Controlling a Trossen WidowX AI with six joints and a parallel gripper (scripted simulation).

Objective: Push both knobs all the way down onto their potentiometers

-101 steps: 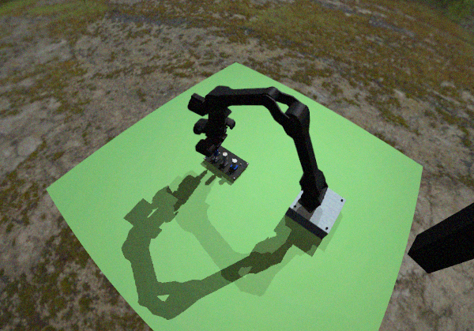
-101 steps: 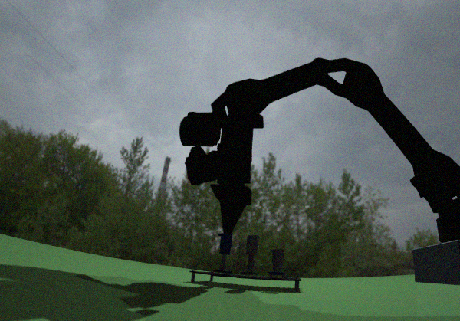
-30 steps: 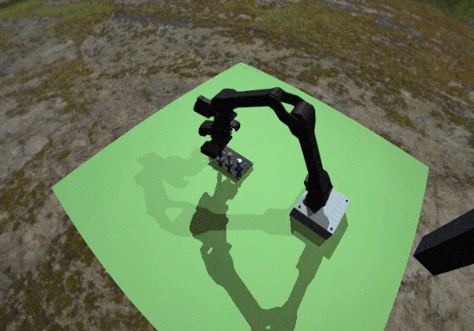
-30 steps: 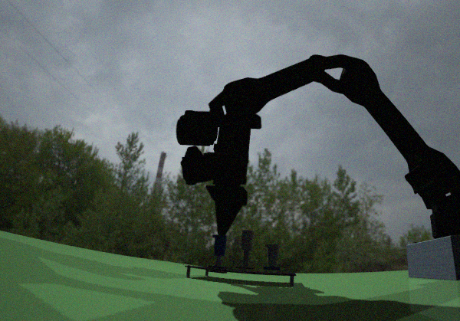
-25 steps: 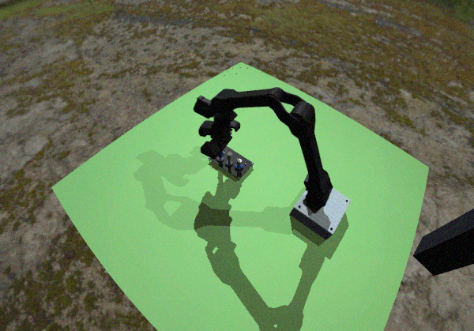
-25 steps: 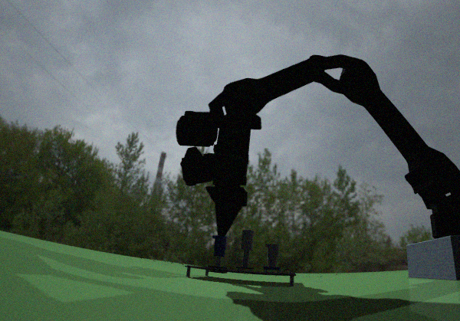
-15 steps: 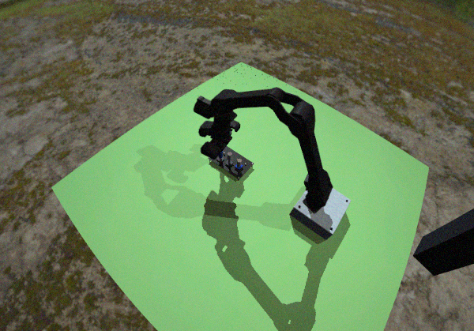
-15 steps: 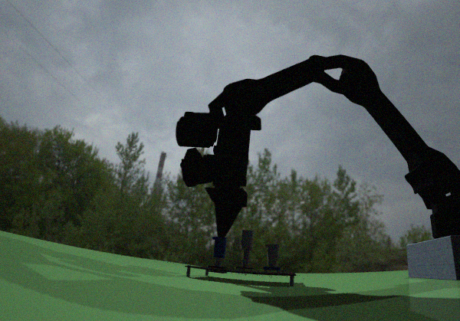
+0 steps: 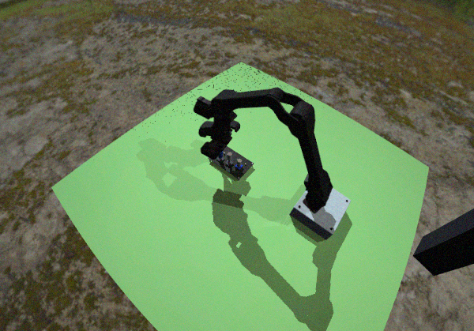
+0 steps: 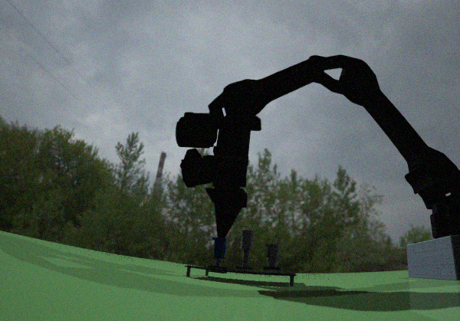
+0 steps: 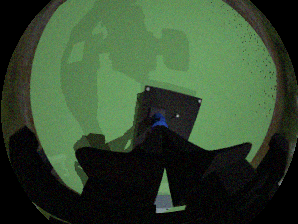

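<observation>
My gripper tip is 10 mm above the blue knob. Round my gripper tip: grey knob (70 mm behind, 30 mm to the right, 20 mm below).
</observation>
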